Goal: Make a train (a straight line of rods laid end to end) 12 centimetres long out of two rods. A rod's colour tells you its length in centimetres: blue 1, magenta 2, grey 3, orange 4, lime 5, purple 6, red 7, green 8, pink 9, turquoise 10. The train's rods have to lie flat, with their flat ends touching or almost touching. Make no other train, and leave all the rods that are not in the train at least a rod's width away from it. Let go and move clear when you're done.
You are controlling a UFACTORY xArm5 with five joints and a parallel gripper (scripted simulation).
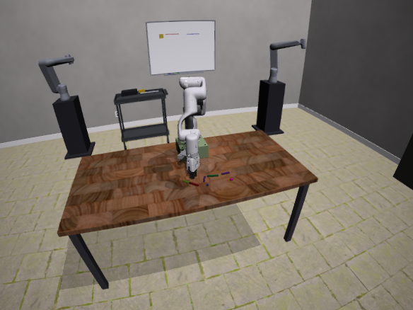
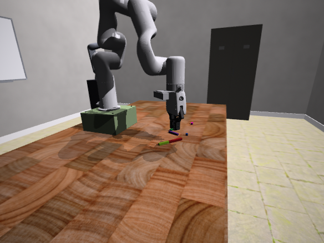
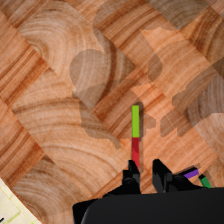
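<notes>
Now: hand 80 mm above the red rod. From my hand the other things lie so: green rod 50 mm behind, 150 mm to the left, 80 mm below; then small blue rod 40 mm ahead, 90 mm to the left, 80 mm below; then lime rod 40 mm behind, 40 mm to the right, 80 mm below.
</notes>
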